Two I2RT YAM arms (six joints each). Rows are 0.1 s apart.
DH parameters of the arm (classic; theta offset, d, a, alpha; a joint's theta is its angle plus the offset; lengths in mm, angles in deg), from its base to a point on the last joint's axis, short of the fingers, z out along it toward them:
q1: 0 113.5 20 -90
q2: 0 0 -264 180
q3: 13.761 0 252.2 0
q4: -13.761 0 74 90
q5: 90 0 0 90
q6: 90 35.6 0 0
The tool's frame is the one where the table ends.
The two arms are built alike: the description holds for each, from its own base.
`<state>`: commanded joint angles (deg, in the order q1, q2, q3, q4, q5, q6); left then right.
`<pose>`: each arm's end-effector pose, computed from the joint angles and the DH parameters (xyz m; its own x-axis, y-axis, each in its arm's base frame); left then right.
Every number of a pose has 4 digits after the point.
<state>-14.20 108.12 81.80 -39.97 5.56 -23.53 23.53 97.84 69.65 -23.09 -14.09 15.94</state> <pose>0.3794 -0.0996 0.2094 -0.9264 -0.1755 -0.3333 -0.0959 0.9656 -0.2419 0.3341 0.1549 0.2275 -0.8325 -0.0720 -0.5493 -0.3101 0.8822 0.3544</pose>
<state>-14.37 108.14 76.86 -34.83 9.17 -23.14 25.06 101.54 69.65 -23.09 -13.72 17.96</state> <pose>0.3734 -0.1015 0.1887 -0.9353 -0.1609 -0.3151 -0.0653 0.9538 -0.2931 0.3359 0.1664 0.2048 -0.8706 -0.0764 -0.4860 -0.2800 0.8893 0.3617</pose>
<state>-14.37 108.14 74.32 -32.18 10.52 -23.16 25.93 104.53 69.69 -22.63 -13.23 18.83</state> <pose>0.3698 -0.1015 0.1783 -0.9379 -0.1589 -0.3084 -0.0576 0.9479 -0.3133 0.3382 0.1735 0.1867 -0.8908 -0.0837 -0.4467 -0.2629 0.8967 0.3562</pose>
